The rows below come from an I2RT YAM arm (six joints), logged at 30 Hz.
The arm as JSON. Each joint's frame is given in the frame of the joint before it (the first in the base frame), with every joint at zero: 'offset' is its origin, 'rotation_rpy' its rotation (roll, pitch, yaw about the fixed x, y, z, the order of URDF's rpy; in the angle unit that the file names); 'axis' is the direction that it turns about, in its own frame. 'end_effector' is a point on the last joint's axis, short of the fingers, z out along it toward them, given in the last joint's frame.
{
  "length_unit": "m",
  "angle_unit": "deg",
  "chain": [
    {
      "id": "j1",
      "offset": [
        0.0,
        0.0,
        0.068
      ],
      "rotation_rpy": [
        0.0,
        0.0,
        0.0
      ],
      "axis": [
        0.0,
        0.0,
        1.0
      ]
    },
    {
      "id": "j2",
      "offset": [
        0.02,
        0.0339,
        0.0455
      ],
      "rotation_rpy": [
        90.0,
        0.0,
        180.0
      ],
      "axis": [
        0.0,
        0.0,
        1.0
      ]
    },
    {
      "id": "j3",
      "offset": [
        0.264,
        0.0,
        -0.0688
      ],
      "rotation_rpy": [
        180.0,
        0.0,
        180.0
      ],
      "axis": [
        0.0,
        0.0,
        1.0
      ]
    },
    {
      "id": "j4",
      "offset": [
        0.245,
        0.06,
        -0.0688
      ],
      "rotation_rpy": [
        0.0,
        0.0,
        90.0
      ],
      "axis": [
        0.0,
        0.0,
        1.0
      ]
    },
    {
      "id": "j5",
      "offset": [
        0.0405,
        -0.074,
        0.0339
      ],
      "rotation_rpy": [
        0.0,
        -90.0,
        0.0
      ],
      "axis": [
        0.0,
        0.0,
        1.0
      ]
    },
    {
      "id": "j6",
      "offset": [
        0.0,
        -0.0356,
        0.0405
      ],
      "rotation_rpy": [
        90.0,
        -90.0,
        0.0
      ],
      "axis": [
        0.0,
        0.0,
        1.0
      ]
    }
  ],
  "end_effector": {
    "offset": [
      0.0,
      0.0,
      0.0
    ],
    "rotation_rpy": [
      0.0,
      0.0,
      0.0
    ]
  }
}
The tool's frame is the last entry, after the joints.
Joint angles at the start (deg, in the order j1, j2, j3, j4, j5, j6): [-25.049 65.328 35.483 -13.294 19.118 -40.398]
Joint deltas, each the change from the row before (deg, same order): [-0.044 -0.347 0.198 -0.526 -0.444 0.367]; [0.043 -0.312 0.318 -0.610 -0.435 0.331]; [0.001 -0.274 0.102 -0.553 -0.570 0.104]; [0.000 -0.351 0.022 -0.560 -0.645 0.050]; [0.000 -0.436 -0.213 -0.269 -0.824 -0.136]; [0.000 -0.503 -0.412 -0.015 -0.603 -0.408]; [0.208 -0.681 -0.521 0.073 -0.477 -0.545]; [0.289 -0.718 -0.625 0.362 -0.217 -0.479]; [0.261 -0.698 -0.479 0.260 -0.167 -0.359]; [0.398 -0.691 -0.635 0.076 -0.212 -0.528]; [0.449 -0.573 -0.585 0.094 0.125 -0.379]
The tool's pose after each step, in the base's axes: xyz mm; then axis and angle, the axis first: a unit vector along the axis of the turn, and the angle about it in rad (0 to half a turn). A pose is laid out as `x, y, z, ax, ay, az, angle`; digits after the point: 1 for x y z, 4 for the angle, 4 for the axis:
203.5, -107.9, 211.5, -0.0555, 0.9359, -0.3478, 2.6348
203.2, -107.3, 213.6, -0.0547, 0.9372, -0.3445, 2.6280
202.6, -106.6, 214.3, -0.0563, 0.9388, -0.3400, 2.6244
201.6, -105.7, 214.8, -0.0586, 0.9404, -0.3350, 2.6206
200.5, -104.7, 214.7, -0.0629, 0.9419, -0.3299, 2.6141
199.0, -103.6, 214.1, -0.0683, 0.9424, -0.3274, 2.6095
197.4, -101.6, 213.6, -0.0760, 0.9422, -0.3262, 2.6034
196.0, -99.6, 213.1, -0.0825, 0.9413, -0.3274, 2.5959
194.7, -97.8, 213.1, -0.0875, 0.9403, -0.3289, 2.5879
193.1, -95.3, 212.0, -0.0957, 0.9397, -0.3285, 2.5847
191.8, -93.0, 210.7, -0.1019, 0.9386, -0.3295, 2.5844

